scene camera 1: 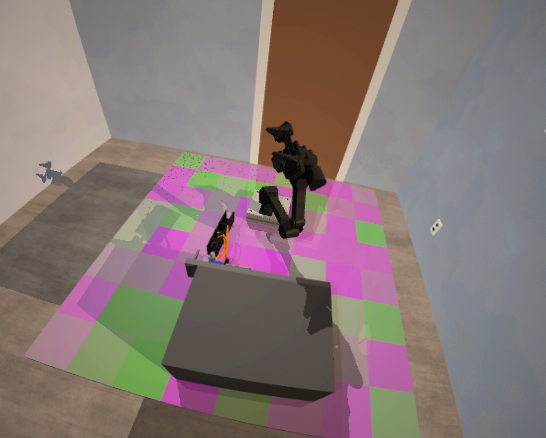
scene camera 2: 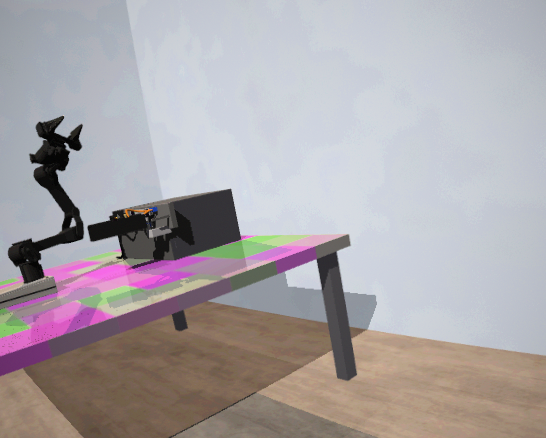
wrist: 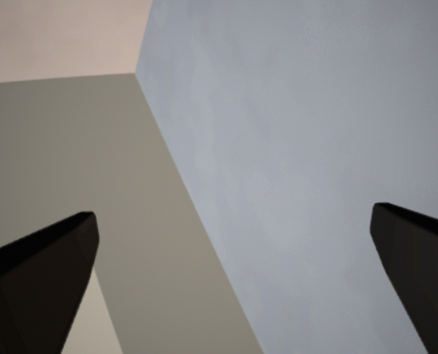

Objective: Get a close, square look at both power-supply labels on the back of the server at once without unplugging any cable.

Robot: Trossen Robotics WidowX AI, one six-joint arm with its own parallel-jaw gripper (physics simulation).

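Seen in the pictures: gripper, fingertip midpoint: (scene camera 1: 269, 140) (scene camera 2: 73, 120) (wrist: 235, 222); arm's base, origin of the base link: (scene camera 1: 266, 210) (scene camera 2: 34, 280).
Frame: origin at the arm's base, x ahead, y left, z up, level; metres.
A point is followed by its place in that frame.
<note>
The server, a dark grey box (scene camera 1: 255, 330) @(x 0.643, y 0.084, z 0.159 m) (scene camera 2: 207, 225) @(x 0.639, y -0.136, z 0.042 m), sits on the table. Its cabled side faces the arm's base. A black bar-like part (scene camera 1: 215, 241) @(x 0.331, y -0.143, z 0.100 m) (scene camera 2: 114, 228) @(x 0.273, y -0.150, z 0.115 m) sticks out from that side, with orange cables (scene camera 1: 227, 244) @(x 0.377, y -0.080, z 0.160 m) (scene camera 2: 137, 211) @(x 0.397, y -0.080, z 0.150 m) along it and a blue part (scene camera 2: 154, 210) @(x 0.451, y -0.107, z 0.141 m) near the box. The two power-supply labels cannot be made out in any view. My gripper (scene camera 1: 270, 143) @(x 0.257, y 0.007, z 0.517 m) (scene camera 2: 73, 122) @(x 0.257, y 0.007, z 0.517 m) (wrist: 235, 222) @(x 0.257, y 0.007, z 0.517 m) is open and empty, raised high above the arm's base and well apart from the server. It points left in scene camera 1 and upward in scene camera 2.
The arm's base plate (scene camera 1: 256, 217) @(x 0.050, y -0.038, z -0.012 m) (scene camera 2: 44, 287) @(x 0.012, y -0.091, z -0.020 m) is on the magenta and green table (scene camera 1: 345, 260) @(x 0.165, y 0.421, z -0.048 m) (scene camera 2: 295, 250) @(x 0.648, y -0.605, z -0.048 m). A brown door (scene camera 1: 325, 65) stands behind the arm. A wall socket (scene camera 1: 436, 227) is at the right. The wrist view shows a blue-grey wall (wrist: 300, 125) and other plain room surfaces.
</note>
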